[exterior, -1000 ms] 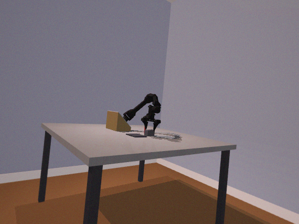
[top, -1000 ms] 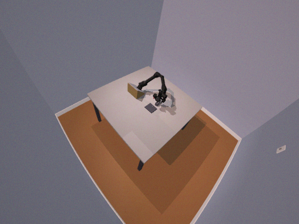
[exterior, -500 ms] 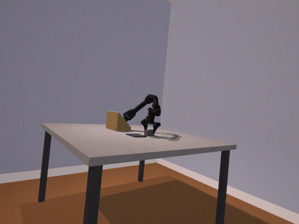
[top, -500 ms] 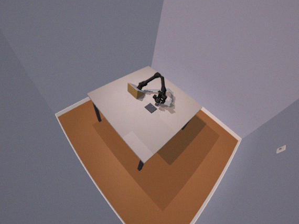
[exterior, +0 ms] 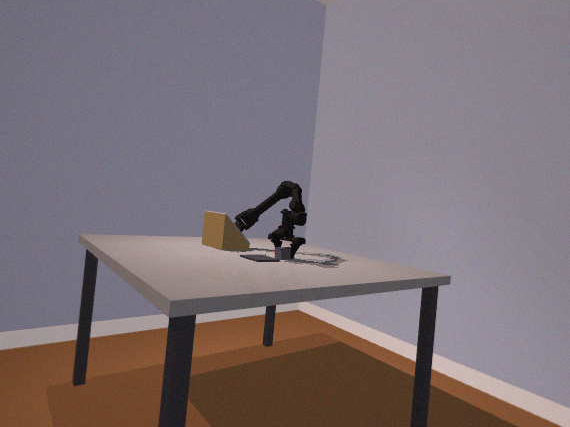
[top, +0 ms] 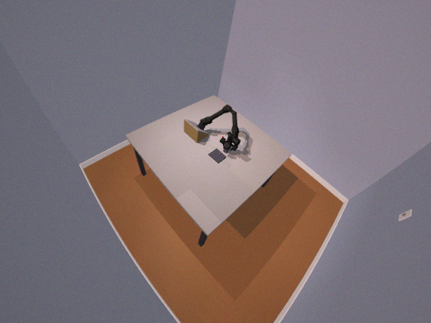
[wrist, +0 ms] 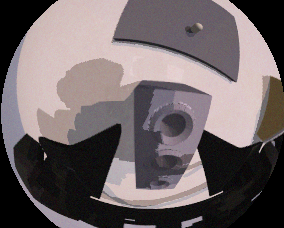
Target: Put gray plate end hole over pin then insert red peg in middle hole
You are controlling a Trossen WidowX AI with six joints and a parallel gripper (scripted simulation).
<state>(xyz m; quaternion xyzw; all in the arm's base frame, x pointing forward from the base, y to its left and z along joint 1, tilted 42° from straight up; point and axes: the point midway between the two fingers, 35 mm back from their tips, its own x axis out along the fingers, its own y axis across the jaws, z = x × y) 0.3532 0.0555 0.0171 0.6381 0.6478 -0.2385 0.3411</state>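
The dark base lies 1 cm behind my gripper tip and 12 cm to the right of it. Round my gripper tip: red peg (11 cm behind, 4 cm to the left, 3 cm above); then gray plate (3 cm above).
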